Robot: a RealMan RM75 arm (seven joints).
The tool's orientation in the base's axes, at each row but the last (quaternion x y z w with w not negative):
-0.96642 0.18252 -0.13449 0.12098
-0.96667 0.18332 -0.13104 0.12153
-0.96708 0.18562 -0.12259 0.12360
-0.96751 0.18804 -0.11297 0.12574
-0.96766 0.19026 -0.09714 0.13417
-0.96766 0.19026 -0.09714 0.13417
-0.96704 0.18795 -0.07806 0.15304
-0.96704 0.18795 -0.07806 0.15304
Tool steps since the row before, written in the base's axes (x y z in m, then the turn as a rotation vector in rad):
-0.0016 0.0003 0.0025 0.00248 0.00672 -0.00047
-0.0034 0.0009 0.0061 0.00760 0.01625 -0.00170
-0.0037 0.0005 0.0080 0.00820 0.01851 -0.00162
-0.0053 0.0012 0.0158 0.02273 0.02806 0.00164
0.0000 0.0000 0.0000 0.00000 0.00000 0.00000
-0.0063 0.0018 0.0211 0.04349 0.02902 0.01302
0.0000 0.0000 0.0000 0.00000 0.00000 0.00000
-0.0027 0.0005 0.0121 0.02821 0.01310 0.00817
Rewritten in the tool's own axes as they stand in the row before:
-0.0010 -0.0005 -0.0028 -0.00047 -0.00674 0.00243
-0.0021 -0.0014 -0.0066 0.00020 -0.01665 0.00689
-0.0020 -0.0015 -0.0085 -0.00013 -0.01890 0.00742
-0.0026 -0.0038 -0.0161 0.00982 -0.03328 0.01013
0.0000 0.0000 0.0000 0.00000 0.00000 0.00000
-0.0035 -0.0057 -0.0210 0.02986 -0.04462 0.00455
0.0000 0.0000 0.0000 0.00000 0.00000 0.00000
-0.0015 -0.0035 -0.0118 0.02156 -0.02380 0.00169

